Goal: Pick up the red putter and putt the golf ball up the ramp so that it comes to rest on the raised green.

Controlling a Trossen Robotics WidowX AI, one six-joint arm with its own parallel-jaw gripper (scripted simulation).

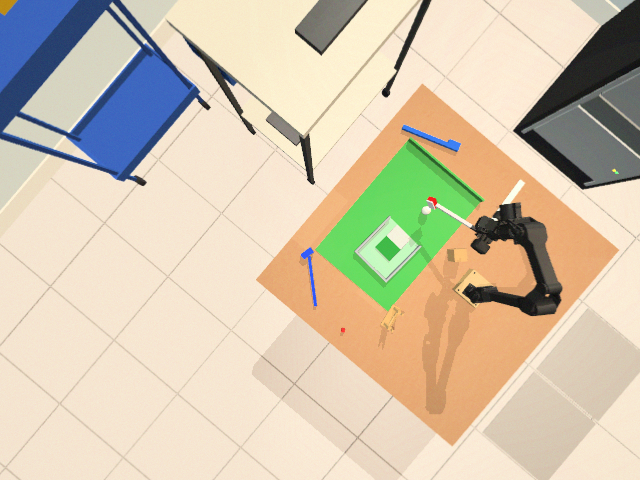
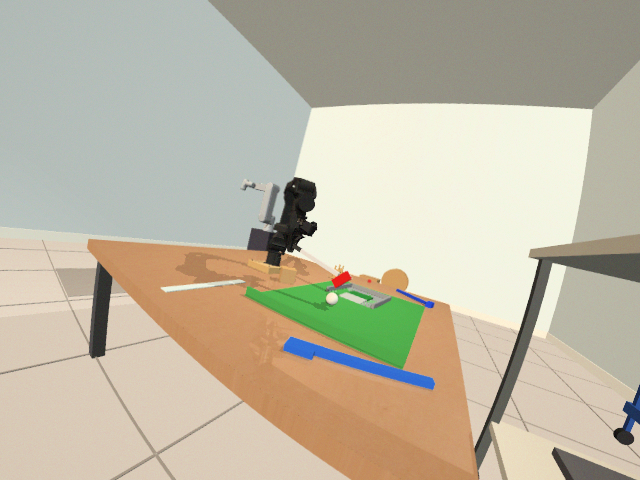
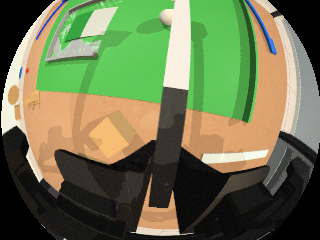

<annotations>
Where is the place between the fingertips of the gripper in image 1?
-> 476,233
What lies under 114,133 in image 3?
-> A wooden block.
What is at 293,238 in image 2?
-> The gripper.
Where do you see a green mat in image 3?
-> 130,63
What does the gripper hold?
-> A red putter.
</annotations>
